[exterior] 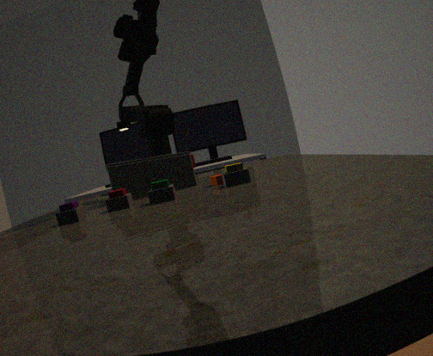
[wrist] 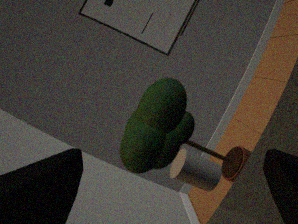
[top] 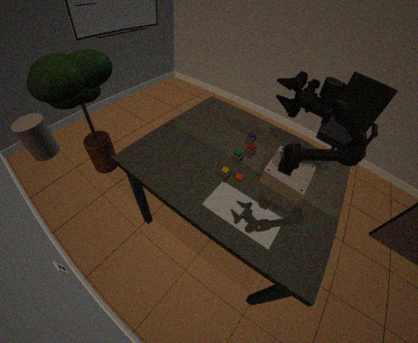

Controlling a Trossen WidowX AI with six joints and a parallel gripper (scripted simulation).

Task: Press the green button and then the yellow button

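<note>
The green button lies 7 cm ahead of my gripper tip and 40 cm below it. Also, from my gripper tip: orange block: 2 cm ahead, 13 cm to the left, 42 cm below; yellow button: 9 cm ahead, 14 cm to the left, 40 cm below; red button: 3 cm ahead, 10 cm to the right, 40 cm below.
</note>
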